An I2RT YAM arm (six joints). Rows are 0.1 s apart.
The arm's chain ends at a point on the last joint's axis. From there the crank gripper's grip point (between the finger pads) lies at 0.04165 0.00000 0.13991 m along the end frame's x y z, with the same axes.
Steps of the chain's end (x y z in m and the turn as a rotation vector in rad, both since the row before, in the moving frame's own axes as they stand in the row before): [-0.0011 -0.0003 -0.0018 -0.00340 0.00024 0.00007]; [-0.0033 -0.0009 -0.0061 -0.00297 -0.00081 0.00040]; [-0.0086 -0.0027 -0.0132 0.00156 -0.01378 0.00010]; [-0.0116 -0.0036 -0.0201 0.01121 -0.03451 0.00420]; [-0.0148 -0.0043 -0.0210 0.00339 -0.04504 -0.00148]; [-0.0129 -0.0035 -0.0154 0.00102 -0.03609 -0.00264]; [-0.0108 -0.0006 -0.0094 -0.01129 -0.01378 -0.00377]
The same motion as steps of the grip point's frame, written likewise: [-0.0011 0.0002 -0.0018 -0.00340 0.00024 0.00007]; [-0.0034 -0.0005 -0.0061 -0.00297 -0.00081 0.00040]; [-0.0105 -0.0029 -0.0126 0.00156 -0.01378 0.00010]; [-0.0164 -0.0050 -0.0188 0.01121 -0.03451 0.00420]; [-0.0211 -0.0048 -0.0193 0.00339 -0.04504 -0.00148]; [-0.0180 -0.0037 -0.0140 0.00102 -0.03609 -0.00264]; [-0.0127 0.0008 -0.0088 -0.01129 -0.01378 -0.00377]
